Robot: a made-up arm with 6 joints. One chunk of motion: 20 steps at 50 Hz.
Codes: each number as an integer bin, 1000 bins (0 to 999) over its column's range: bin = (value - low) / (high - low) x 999, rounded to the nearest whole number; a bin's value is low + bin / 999 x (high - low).
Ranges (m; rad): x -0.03..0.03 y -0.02..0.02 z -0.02..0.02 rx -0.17..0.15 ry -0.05..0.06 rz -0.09..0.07
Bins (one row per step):
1: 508 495 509 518 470 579
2: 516 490 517 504 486 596
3: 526 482 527 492 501 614
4: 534 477 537 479 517 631
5: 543 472 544 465 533 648
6: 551 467 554 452 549 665
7: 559 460 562 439 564 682
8: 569 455 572 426 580 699
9: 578 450 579 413 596 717
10: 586 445 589 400 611 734
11: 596 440 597 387 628 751
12: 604 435 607 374 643 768
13: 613 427 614 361 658 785
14: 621 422 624 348 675 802
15: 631 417 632 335 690 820
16: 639 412 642 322 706 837
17: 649 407 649 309 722 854
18: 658 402 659 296 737 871
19: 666 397 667 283 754 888
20: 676 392 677 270 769 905
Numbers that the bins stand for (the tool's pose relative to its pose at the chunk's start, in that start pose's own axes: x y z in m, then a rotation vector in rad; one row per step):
1: 0.0005 -0.0002 0.0004 -0.0041 0.0018 0.0027
2: 0.0010 -0.0004 0.0007 -0.0086 0.0035 0.0055
3: 0.0016 -0.0007 0.0011 -0.0124 0.0052 0.0083
4: 0.0021 -0.0009 0.0015 -0.0166 0.0069 0.0111
5: 0.0026 -0.0011 0.0018 -0.0211 0.0087 0.0138
6: 0.0031 -0.0013 0.0022 -0.0252 0.0105 0.0165
7: 0.0036 -0.0016 0.0025 -0.0294 0.0121 0.0192
8: 0.0042 -0.0018 0.0029 -0.0335 0.0139 0.0220
9: 0.0047 -0.0020 0.0032 -0.0377 0.0156 0.0248
10: 0.0052 -0.0022 0.0036 -0.0419 0.0173 0.0276
11: 0.0058 -0.0024 0.0039 -0.0460 0.0191 0.0303
12: 0.0063 -0.0026 0.0043 -0.0502 0.0208 0.0330
13: 0.0068 -0.0029 0.0046 -0.0544 0.0225 0.0357
14: 0.0073 -0.0031 0.0050 -0.0585 0.0243 0.0384
15: 0.0079 -0.0033 0.0053 -0.0627 0.0260 0.0413
16: 0.0084 -0.0035 0.0057 -0.0669 0.0277 0.0441
17: 0.0090 -0.0037 0.0060 -0.0710 0.0295 0.0468
18: 0.0095 -0.0039 0.0064 -0.0752 0.0312 0.0495
19: 0.0100 -0.0041 0.0067 -0.0793 0.0330 0.0522
20: 0.0106 -0.0043 0.0071 -0.0835 0.0347 0.0549

